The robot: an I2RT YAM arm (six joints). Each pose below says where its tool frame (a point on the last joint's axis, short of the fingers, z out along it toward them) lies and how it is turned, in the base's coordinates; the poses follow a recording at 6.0 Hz.
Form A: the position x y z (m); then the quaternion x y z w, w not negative.
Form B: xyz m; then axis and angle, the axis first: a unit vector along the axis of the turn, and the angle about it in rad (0 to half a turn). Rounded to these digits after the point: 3 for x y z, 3 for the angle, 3 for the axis.
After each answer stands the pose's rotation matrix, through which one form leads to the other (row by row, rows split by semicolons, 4 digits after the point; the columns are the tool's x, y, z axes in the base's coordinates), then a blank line. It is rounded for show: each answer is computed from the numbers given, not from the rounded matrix.
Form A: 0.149, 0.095, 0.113, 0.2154, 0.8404, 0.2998, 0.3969
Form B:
0.149, 0.095, 0.113, 0.235, 0.916, 0.327, 2.325
-0.5922 0.1241 0.7962; 0.6000 0.7275 0.3329; -0.5379 0.6748 -0.5052

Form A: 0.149, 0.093, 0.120, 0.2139, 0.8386, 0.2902, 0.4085
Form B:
0.149, 0.093, 0.120, 0.234, 0.919, 0.318, 2.300
-0.5748 0.1216 0.8092; 0.5958 0.7401 0.3119; -0.5609 0.6614 -0.4979

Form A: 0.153, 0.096, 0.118, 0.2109, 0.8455, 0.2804, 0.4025
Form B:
0.153, 0.096, 0.118, 0.230, 0.924, 0.306, 2.313
-0.5870 0.1309 0.7989; 0.5824 0.7538 0.3044; -0.5624 0.6439 -0.5187

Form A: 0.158, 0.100, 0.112, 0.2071, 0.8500, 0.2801, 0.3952
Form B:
0.158, 0.100, 0.112, 0.225, 0.925, 0.305, 2.329
-0.6019 0.1307 0.7878; 0.5734 0.7573 0.3125; -0.5558 0.6398 -0.5307

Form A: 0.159, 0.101, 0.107, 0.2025, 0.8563, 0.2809, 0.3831
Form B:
0.159, 0.101, 0.107, 0.219, 0.927, 0.304, 2.355
-0.6244 0.1316 0.7699; 0.5621 0.7602 0.3259; -0.5424 0.6363 -0.5486

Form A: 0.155, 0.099, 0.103, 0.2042, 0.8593, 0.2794, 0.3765
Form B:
0.155, 0.099, 0.103, 0.220, 0.928, 0.302, 2.370
-0.6331 0.1406 0.7612; 0.5614 0.7605 0.3264; -0.5330 0.6340 -0.5603

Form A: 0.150, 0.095, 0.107, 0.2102, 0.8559, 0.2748, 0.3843
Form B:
0.150, 0.095, 0.107, 0.228, 0.927, 0.298, 2.353
-0.6162 0.1486 0.7734; 0.5711 0.7606 0.3089; -0.5423 0.6320 -0.5536

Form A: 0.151, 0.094, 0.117, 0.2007, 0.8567, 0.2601, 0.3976
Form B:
0.151, 0.094, 0.117, 0.219, 0.934, 0.283, 2.324
-0.6032 0.1371 0.7857; 0.5507 0.7841 0.2861; -0.5769 0.6053 -0.5485

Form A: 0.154, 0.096, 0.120, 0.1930, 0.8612, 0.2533, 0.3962
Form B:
0.154, 0.096, 0.120, 0.210, 0.938, 0.276, 2.327
-0.6116 0.1317 0.7801; 0.5331 0.7972 0.2833; -0.5846 0.5892 -0.5578

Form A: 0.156, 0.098, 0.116, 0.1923, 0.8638, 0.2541, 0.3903
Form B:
0.156, 0.098, 0.116, 0.209, 0.938, 0.276, 2.340
-0.6214 0.1339 0.7720; 0.5306 0.7969 0.2889; -0.5765 0.5891 -0.5662

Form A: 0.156, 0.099, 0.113, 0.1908, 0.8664, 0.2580, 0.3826
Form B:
0.156, 0.099, 0.113, 0.207, 0.938, 0.279, 2.356
-0.6344 0.1332 0.7614; 0.5280 0.7941 0.3011; -0.5645 0.5931 -0.5741

